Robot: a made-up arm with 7 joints. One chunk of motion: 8 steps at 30 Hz.
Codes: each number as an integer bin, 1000 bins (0 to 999) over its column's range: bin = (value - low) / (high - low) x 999, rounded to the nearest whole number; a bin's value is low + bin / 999 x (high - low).
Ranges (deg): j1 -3.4..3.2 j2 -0.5..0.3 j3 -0.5..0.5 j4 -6..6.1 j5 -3.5..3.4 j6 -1.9..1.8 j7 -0.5..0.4
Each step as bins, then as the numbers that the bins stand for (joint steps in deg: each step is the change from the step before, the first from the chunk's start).
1 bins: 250 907 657 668 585 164 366
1 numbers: -1.748 0.226 0.158 2.091 0.541 -1.293 -0.170
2 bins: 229 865 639 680 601 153 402
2 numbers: -1.887 0.193 0.140 2.236 0.651 -1.333 -0.138
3 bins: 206 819 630 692 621 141 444
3 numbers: -2.039 0.156 0.131 2.382 0.789 -1.378 -0.100
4 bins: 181 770 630 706 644 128 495
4 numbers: -2.204 0.117 0.131 2.551 0.948 -1.426 -0.054
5 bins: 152 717 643 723 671 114 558
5 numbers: -2.396 0.074 0.144 2.757 1.135 -1.478 0.003
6 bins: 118 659 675 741 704 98 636
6 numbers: -2.620 0.028 0.176 2.975 1.362 -1.537 0.073
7 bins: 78 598 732 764 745 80 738
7 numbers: -2.885 -0.021 0.233 3.254 1.646 -1.604 0.165
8 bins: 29 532 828 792 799 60 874
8 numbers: -3.208 -0.074 0.329 3.593 2.019 -1.678 0.287
